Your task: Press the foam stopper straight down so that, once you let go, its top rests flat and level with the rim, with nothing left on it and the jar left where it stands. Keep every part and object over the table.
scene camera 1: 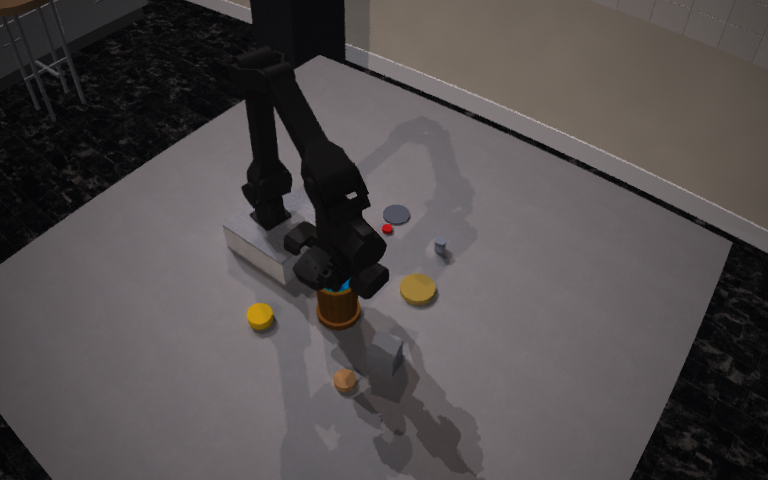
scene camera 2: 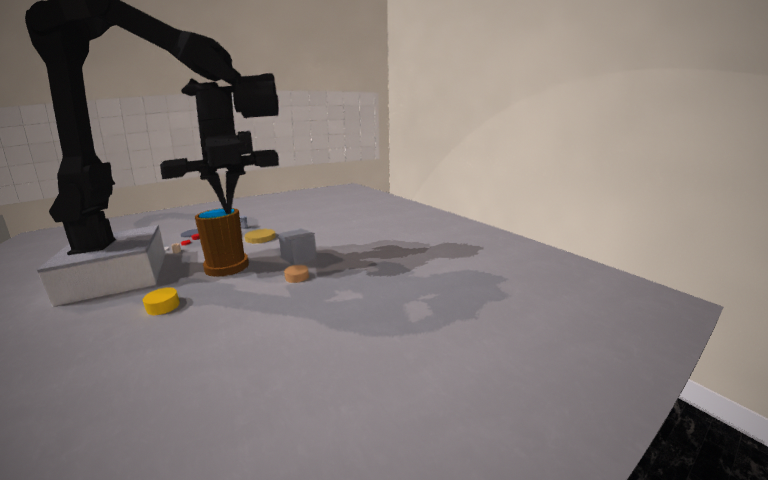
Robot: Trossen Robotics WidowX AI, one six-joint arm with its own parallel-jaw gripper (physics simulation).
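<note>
The brown ribbed jar (scene camera 1: 338,308) (scene camera 2: 222,246) stands upright on the table, on its wider base ring. The blue foam stopper (scene camera 1: 339,285) (scene camera 2: 214,213) sits in its mouth; in the scene camera 2 view its top shows slightly above the near rim, a little higher toward the left. My gripper (scene camera 2: 228,210) is shut and empty, pointing down, with its fingertips at the right part of the stopper's top, at or very near its surface. In the scene camera 1 view the arm hides the fingertips and much of the stopper.
A grey block (scene camera 1: 386,353) (scene camera 2: 297,246) and an orange disc (scene camera 1: 344,380) (scene camera 2: 296,273) lie near the jar. A yellow disc (scene camera 1: 259,315) (scene camera 2: 161,300), a wider dull-yellow disc (scene camera 1: 417,289) (scene camera 2: 260,236), a small grey cylinder (scene camera 1: 440,245) and a red disc (scene camera 1: 387,228) lie around it.
</note>
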